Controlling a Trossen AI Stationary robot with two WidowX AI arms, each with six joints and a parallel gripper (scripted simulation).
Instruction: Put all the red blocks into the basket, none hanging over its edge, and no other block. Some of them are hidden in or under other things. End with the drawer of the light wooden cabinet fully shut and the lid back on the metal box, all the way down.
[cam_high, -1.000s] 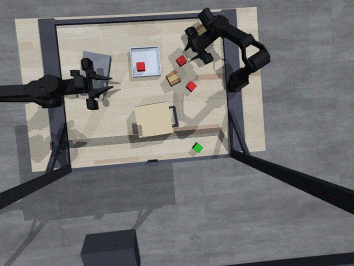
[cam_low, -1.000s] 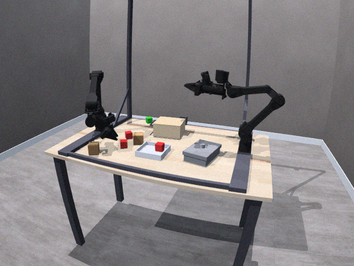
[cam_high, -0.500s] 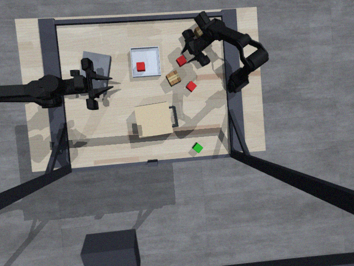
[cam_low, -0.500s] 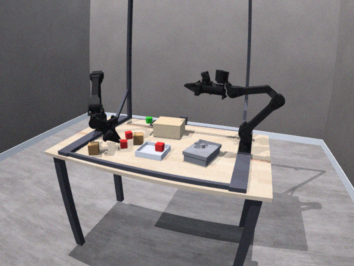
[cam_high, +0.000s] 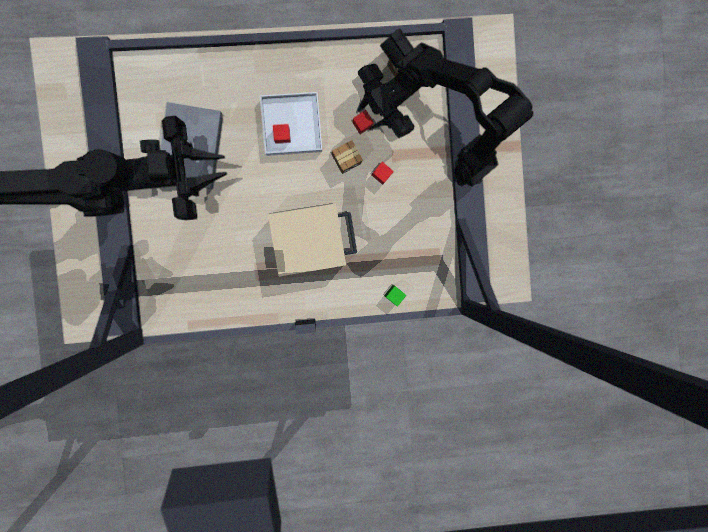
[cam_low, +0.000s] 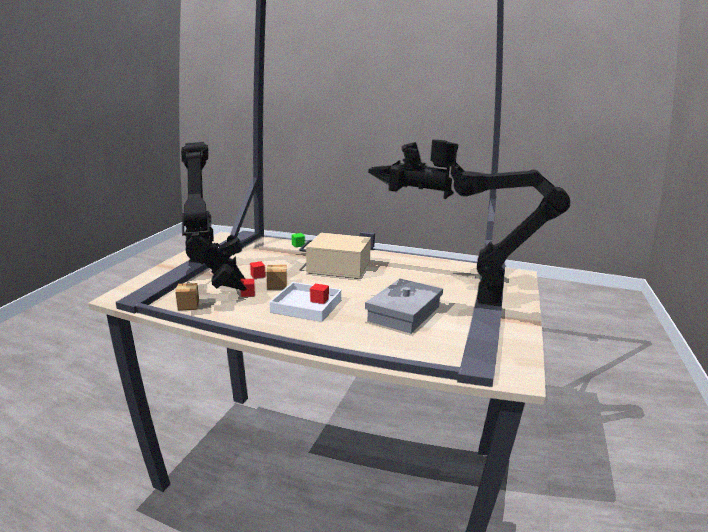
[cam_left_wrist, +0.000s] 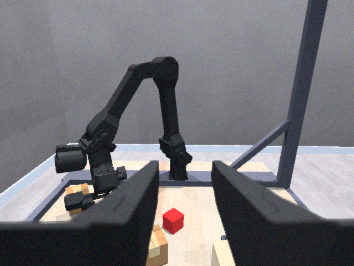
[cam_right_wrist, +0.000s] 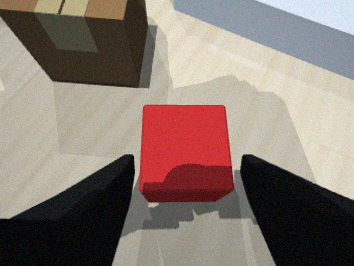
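Note:
Right now my right hand is 210 mm to the right of the white basket, 40 mm above it and 10 mm past it. From my right hand the other things lie so: drawer 300 mm behind, 170 mm to the left, 10 mm below; light wooden cabinet 300 mm behind, 190 mm to the left, 10 mm below; grey metal lid 460 mm to the left, 50 mm behind.

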